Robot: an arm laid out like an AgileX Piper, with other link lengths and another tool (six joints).
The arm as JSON. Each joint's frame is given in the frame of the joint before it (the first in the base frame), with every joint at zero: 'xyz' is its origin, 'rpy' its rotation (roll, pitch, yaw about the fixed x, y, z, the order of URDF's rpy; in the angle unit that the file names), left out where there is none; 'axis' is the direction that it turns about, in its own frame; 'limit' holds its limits. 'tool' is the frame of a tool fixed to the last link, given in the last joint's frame.
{
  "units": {
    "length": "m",
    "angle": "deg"
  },
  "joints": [
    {
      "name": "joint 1",
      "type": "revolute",
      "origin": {
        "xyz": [
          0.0,
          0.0,
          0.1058
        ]
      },
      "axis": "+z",
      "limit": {
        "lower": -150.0,
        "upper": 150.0
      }
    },
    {
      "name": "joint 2",
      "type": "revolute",
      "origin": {
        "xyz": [
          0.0,
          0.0,
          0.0
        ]
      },
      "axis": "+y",
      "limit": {
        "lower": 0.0,
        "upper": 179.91
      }
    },
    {
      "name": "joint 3",
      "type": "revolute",
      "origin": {
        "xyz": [
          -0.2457,
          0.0,
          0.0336
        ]
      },
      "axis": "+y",
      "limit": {
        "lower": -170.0,
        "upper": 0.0
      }
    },
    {
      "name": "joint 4",
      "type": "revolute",
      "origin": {
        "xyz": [
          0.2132,
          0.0,
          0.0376
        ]
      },
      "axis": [
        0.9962,
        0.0,
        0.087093
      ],
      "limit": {
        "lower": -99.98,
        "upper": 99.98
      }
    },
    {
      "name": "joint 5",
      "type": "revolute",
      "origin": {
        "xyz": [
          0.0,
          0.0,
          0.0
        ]
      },
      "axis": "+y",
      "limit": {
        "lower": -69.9,
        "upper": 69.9
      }
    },
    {
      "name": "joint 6",
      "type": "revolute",
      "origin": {
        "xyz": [
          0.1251,
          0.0,
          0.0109
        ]
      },
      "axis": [
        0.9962,
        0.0,
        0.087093
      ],
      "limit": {
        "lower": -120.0,
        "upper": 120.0
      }
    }
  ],
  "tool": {
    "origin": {
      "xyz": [
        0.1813,
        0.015,
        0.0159
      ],
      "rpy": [
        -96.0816,
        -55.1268,
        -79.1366
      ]
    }
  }
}
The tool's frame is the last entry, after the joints.
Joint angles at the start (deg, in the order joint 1, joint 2, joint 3, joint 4, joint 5, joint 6):
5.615 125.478 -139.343 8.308 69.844 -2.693
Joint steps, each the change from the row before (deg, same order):
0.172 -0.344 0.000 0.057 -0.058 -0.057
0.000 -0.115 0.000 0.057 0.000 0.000
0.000 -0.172 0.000 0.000 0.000 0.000
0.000 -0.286 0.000 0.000 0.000 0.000
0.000 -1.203 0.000 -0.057 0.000 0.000
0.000 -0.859 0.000 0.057 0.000 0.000
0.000 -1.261 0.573 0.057 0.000 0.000
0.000 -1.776 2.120 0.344 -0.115 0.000
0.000 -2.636 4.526 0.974 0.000 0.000
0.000 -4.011 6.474 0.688 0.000 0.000
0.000 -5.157 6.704 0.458 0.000 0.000
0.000 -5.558 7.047 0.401 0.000 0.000
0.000 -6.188 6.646 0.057 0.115 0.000
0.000 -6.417 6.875 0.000 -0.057 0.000
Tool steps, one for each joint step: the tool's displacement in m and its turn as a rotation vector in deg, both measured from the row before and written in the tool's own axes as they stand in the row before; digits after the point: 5 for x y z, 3 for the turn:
-0.00005 -0.00313 -0.00264 0.306 0.223 -0.275
0.00015 -0.00073 -0.00096 0.110 0.065 -0.016
0.00044 -0.00072 -0.00146 0.092 0.140 -0.041
0.00074 -0.00119 -0.00242 0.153 0.232 -0.068
0.00317 -0.00473 -0.01024 0.594 1.005 -0.296
0.00203 -0.00380 -0.00728 0.507 0.669 -0.192
0.00069 -0.00317 -0.00813 0.416 0.530 -0.152
-0.00470 -0.00061 -0.00562 0.167 -0.353 0.140
-0.01511 0.00344 -0.00205 -0.189 -2.009 0.670
-0.02038 0.00791 -0.00451 -0.738 -2.317 0.790
-0.02018 0.00684 -0.01143 -0.442 -1.463 0.516
-0.02251 0.00867 -0.01146 -0.459 -1.385 0.499
-0.02149 0.00849 -0.01562 -0.257 -0.490 0.153
-0.02265 0.01027 -0.01397 -0.216 -0.316 0.126

